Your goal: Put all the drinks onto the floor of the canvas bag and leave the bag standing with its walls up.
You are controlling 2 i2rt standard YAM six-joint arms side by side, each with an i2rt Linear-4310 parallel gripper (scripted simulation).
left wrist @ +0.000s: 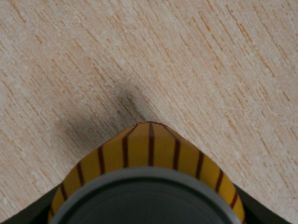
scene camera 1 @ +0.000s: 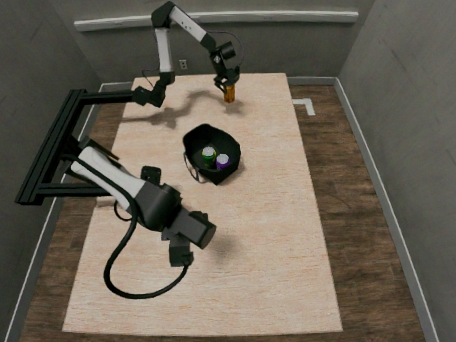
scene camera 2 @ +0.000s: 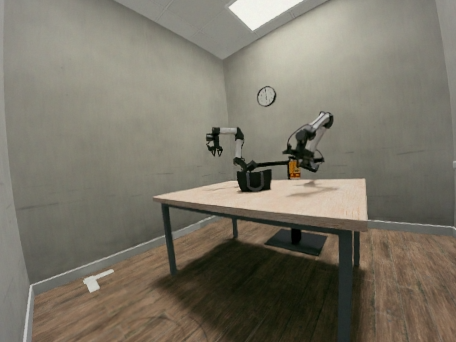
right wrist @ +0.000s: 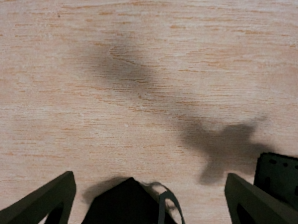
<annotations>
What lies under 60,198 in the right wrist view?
My right gripper.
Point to a black canvas bag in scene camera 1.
197,138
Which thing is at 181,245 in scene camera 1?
My right gripper.
</annotations>
